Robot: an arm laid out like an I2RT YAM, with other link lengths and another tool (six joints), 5 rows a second.
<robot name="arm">
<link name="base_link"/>
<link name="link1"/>
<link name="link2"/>
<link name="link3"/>
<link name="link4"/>
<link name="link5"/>
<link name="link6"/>
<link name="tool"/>
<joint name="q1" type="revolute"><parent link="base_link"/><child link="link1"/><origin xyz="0 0 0.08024"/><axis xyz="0 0 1"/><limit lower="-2.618" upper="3.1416"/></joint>
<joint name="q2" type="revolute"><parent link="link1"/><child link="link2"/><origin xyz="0.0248 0.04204 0.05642"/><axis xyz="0 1 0"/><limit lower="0" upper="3.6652"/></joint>
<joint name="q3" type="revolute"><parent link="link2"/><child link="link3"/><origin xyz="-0.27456 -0.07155 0"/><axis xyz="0 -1 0"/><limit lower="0" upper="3.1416"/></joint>
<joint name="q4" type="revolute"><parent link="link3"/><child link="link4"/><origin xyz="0.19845 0.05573 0.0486"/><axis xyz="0 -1 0"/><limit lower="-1.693" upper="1.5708"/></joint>
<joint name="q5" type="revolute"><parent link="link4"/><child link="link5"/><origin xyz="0.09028 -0.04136 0.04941"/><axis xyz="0 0 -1"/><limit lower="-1.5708" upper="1.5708"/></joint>
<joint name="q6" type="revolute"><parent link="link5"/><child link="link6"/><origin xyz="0.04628 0 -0.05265"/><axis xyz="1 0 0"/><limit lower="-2.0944" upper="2.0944"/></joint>
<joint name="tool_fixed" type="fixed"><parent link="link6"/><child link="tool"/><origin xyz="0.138 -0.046 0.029" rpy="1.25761 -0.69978 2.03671"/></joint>
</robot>
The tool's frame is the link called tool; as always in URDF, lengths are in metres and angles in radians.
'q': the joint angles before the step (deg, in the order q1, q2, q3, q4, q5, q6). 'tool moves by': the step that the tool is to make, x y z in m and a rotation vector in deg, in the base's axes. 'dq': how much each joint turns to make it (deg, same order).
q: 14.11 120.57 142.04 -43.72 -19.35 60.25
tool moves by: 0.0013 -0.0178 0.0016 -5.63 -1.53 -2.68
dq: -0.01 -0.04 1.22 -2.47 4.73 -4.53
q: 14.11 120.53 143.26 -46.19 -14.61 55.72
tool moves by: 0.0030 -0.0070 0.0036 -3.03 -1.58 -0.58
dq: -0.05 0.22 0.70 -0.37 1.81 -2.92
